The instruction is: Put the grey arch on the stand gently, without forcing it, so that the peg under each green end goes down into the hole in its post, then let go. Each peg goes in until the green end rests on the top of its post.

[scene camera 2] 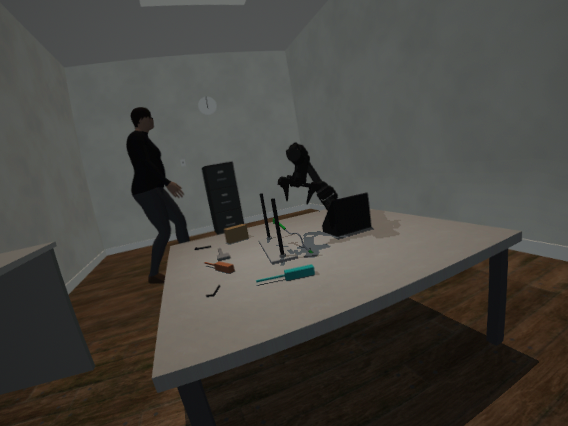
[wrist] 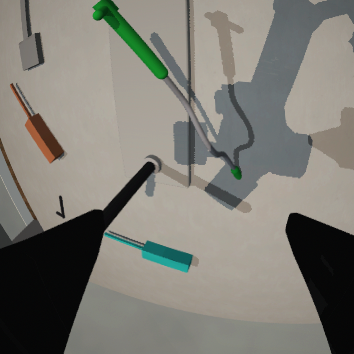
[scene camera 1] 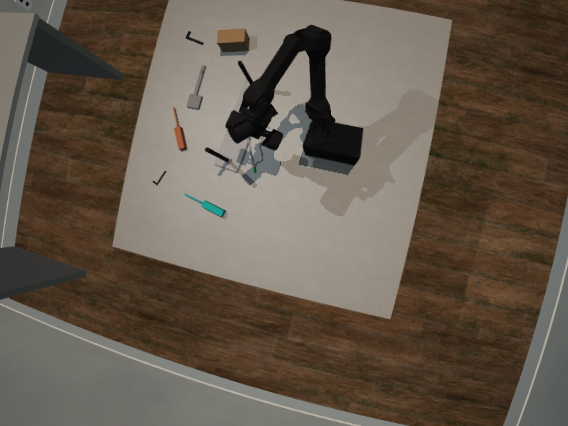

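Pixels of known places: gripper, between the fingertips: (scene camera 2: pixel 297 202) (wrist: pixel 199 222) (scene camera 1: pixel 250 138); arm's base, origin of its link: (scene camera 2: pixel 335 209) (scene camera 1: pixel 318 135).
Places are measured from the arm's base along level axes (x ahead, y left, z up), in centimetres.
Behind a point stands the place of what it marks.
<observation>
The grey arch (scene camera 1: pixel 252 154) {x 23.6, y 14.4, z -5.7 cm} (scene camera 2: pixel 301 240) {x 23.8, y 15.1, z -7.4 cm} (wrist: pixel 182 97) {x 26.9, y 8.0, z -4.5 cm} leans aslant over the base plate (scene camera 2: pixel 268 253) {x 38.6, y 11.4, z -11.0 cm} (wrist: pixel 145 115) {x 34.4, y 12.2, z -10.9 cm} of the stand. One green end (scene camera 2: pixel 279 224) {x 30.0, y 3.0, z -1.0 cm} (wrist: pixel 137 47) {x 29.3, y 3.0, z -0.8 cm} is raised between the posts; the other green end (scene camera 1: pixel 255 170) {x 21.3, y 19.6, z -11.6 cm} (scene camera 2: pixel 310 251) {x 21.9, y 20.0, z -11.6 cm} (wrist: pixel 237 173) {x 21.4, y 19.6, z -11.5 cm} is low by the table, beside the plate. The stand's near black post (scene camera 1: pixel 216 154) {x 33.1, y 19.6, z 5.6 cm} (scene camera 2: pixel 277 227) {x 34.1, y 20.3, z 1.7 cm} (wrist: pixel 130 192) {x 33.1, y 19.2, z -2.9 cm} and far black post (scene camera 1: pixel 245 72) {x 33.1, y -12.8, z 6.8 cm} (scene camera 2: pixel 265 215) {x 33.6, y -12.5, z 1.9 cm} are upright. My gripper (scene camera 1: pixel 257 135) {x 21.9, y 10.5, z 8.5 cm} (scene camera 2: pixel 297 201) {x 21.9, y 10.5, z 8.5 cm} (wrist: pixel 199 222) {x 21.9, y 10.5, z 8.5 cm} is open and empty, above the arch. In the wrist view the left finger hides the near post's top.
A teal screwdriver (scene camera 1: pixel 213 208) {x 32.5, y 40.8, z -9.4 cm} (scene camera 2: pixel 299 272) {x 33.2, y 42.3, z -10.2 cm} (wrist: pixel 167 256) {x 32.2, y 39.6, z -9.8 cm}, an orange screwdriver (scene camera 1: pixel 179 137) {x 58.2, y 17.0, z -9.4 cm} (scene camera 2: pixel 225 267) {x 57.7, y 20.6, z -9.8 cm} (wrist: pixel 44 137) {x 56.9, y 16.7, z -10.1 cm} and a grey flat-headed tool (scene camera 1: pixel 195 101) {x 57.7, y -0.5, z -10.8 cm} (scene camera 2: pixel 223 255) {x 58.3, y -0.7, z -10.9 cm} (wrist: pixel 31 51) {x 57.2, y -0.4, z -10.9 cm} lie around the stand. A brown block (scene camera 1: pixel 232 37) {x 48.7, y -29.9, z -4.1 cm} (scene camera 2: pixel 236 233) {x 49.7, y -27.4, z -7.5 cm} is beyond the far post. Two black hex keys lie farther out.
</observation>
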